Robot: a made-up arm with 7 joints. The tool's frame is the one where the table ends. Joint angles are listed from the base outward.
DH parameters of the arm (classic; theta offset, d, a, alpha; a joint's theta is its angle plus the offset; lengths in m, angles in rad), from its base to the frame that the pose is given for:
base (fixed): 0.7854 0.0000 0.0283 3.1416
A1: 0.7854 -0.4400 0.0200 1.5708
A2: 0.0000 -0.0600 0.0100 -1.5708
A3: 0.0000 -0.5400 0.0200 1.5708
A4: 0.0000 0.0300 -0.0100 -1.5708
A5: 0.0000 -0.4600 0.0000 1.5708
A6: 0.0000 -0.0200 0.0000 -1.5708
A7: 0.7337 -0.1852 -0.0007 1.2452
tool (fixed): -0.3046 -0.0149 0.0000 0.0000
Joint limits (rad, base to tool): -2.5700..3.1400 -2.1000..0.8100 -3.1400..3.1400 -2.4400..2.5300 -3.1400..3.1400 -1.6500..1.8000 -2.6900..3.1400
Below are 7 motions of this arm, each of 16 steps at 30 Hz.
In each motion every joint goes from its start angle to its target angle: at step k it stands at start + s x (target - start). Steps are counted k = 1, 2, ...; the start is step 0. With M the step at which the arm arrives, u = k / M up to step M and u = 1 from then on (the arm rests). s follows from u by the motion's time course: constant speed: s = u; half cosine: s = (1 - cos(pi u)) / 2; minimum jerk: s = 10 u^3 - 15 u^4 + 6 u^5.
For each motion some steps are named. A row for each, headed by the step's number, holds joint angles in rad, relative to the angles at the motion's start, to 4 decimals.
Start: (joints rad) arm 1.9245 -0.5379 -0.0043 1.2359 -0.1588 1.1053 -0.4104
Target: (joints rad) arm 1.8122 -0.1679 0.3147 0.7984 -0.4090 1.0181 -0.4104
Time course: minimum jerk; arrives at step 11
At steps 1, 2, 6, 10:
1: -0.0007 0.0024 0.0021 -0.0029 -0.0016 -0.0006 0.0000
2: -0.0050 0.0166 0.0143 -0.0196 -0.0112 -0.0039 0.0000
6: -0.0657 0.2164 0.1865 -0.2558 -0.1463 -0.0510 0.0000
10: -0.1116 0.3676 0.3169 -0.4346 -0.2486 -0.0866 0.0000

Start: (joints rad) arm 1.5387 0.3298 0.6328 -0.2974 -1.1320 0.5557 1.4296
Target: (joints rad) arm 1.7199 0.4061 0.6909 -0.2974 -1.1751 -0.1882 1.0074
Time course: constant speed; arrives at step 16
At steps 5, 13, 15, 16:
5: 0.0566 0.0238 0.0182 0.0000 -0.0135 -0.2325 -0.1319
13: 0.1472 0.0620 0.0472 0.0000 -0.0350 -0.6044 -0.3430
15: 0.1699 0.0715 0.0545 0.0000 -0.0404 -0.6974 -0.3958
16: 0.1812 0.0763 0.0581 0.0000 -0.0431 -0.7439 -0.4222

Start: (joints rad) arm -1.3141 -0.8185 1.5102 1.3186 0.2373 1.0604 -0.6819
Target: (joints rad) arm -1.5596 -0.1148 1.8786 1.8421 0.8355 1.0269 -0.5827
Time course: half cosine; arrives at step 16
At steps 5, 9, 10, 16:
5: -0.0546 0.1564 0.0819 0.1163 0.1329 -0.0074 0.0220
9: -0.1467 0.4205 0.2201 0.3128 0.3575 -0.0200 0.0593
10: -0.1697 0.4865 0.2547 0.3619 0.4136 -0.0232 0.0686
16: -0.2455 0.7037 0.3684 0.5235 0.5982 -0.0335 0.0992

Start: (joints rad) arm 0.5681 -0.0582 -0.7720 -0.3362 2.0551 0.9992 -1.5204
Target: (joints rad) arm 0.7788 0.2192 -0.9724 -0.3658 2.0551 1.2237 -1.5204
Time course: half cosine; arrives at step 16
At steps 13, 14, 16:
13: 0.1929 0.2540 -0.1835 -0.0271 0.0000 0.2056 0.0000
14: 0.2027 0.2668 -0.1928 -0.0285 0.0000 0.2160 0.0000
16: 0.2107 0.2774 -0.2004 -0.0296 0.0000 0.2245 0.0000

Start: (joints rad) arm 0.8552 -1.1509 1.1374 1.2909 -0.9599 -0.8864 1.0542
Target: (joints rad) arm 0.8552 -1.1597 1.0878 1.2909 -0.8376 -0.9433 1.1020
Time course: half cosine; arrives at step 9
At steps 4, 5, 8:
4: 0.0000 -0.0036 -0.0205 0.0000 0.0505 -0.0235 0.0197
5: 0.0000 -0.0052 -0.0291 0.0000 0.0718 -0.0334 0.0281
8: 0.0000 -0.0085 -0.0481 0.0000 0.1186 -0.0552 0.0464

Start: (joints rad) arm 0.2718 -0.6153 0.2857 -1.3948 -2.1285 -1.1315 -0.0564
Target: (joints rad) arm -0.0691 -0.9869 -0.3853 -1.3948 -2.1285 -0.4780 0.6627
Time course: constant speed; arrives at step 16
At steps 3, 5, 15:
3: -0.0639 -0.0697 -0.1258 0.0000 0.0000 0.1225 0.1348
5: -0.1065 -0.1161 -0.2097 0.0000 0.0000 0.2042 0.2247
15: -0.3196 -0.3484 -0.6291 0.0000 0.0000 0.6127 0.6742

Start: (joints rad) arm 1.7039 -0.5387 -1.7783 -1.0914 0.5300 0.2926 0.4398
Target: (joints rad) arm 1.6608 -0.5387 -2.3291 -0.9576 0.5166 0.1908 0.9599
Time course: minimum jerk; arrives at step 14
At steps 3, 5, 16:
3: -0.0030 0.0000 -0.0383 0.0093 -0.0009 -0.0071 0.0361
5: -0.0106 0.0000 -0.1357 0.0330 -0.0033 -0.0251 0.1281
16: -0.0431 0.0000 -0.5508 0.1338 -0.0134 -0.1018 0.5201

